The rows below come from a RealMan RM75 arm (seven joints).
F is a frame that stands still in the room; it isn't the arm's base.
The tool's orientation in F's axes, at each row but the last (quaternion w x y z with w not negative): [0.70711 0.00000 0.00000 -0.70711]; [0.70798 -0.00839 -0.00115 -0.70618]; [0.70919 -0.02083 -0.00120 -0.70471]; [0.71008 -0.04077 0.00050 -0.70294]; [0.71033 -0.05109 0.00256 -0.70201]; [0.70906 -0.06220 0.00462 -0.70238]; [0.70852 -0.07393 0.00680 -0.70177]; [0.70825 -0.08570 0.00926 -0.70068]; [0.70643 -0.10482 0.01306 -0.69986]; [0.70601 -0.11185 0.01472 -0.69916]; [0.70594 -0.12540 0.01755 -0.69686]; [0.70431 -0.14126 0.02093 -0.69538]
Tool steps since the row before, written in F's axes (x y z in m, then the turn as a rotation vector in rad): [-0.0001 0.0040 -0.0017 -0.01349 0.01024 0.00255]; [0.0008 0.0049 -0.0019 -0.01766 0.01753 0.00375]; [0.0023 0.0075 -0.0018 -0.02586 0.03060 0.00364]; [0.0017 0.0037 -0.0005 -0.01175 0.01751 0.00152]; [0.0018 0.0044 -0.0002 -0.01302 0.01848 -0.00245]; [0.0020 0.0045 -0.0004 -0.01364 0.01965 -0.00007]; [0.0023 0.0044 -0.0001 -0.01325 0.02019 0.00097]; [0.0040 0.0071 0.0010 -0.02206 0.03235 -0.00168]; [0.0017 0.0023 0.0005 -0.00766 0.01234 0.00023]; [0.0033 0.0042 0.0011 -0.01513 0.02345 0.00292]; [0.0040 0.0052 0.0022 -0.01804 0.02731 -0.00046]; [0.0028 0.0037 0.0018 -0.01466 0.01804 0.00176]
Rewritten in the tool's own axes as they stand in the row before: [-0.0040 -0.0001 -0.0017 -0.01024 -0.01349 0.00255]; [-0.0049 0.0008 -0.0018 -0.01752 -0.01765 0.00381]; [-0.0075 0.0024 -0.0015 -0.03065 -0.02577 0.00388]; [-0.0037 0.0018 -0.0002 -0.01753 -0.01167 0.00183]; [-0.0044 0.0019 0.0002 -0.01879 -0.01263 -0.00214]; [-0.0045 0.0021 0.0002 -0.01977 -0.01346 0.00026]; [-0.0044 0.0023 0.0006 -0.02020 -0.01319 0.00138]; [-0.0069 0.0039 0.0023 -0.03273 -0.02152 -0.00109]; [-0.0022 0.0016 0.0011 -0.01236 -0.00761 0.00056]; [-0.0039 0.0030 0.0022 -0.02316 -0.01547 0.00339]; [-0.0047 0.0035 0.0037 -0.02757 -0.01765 0.00012]; [-0.0033 0.0023 0.0030 -0.01795 -0.01480 0.00144]
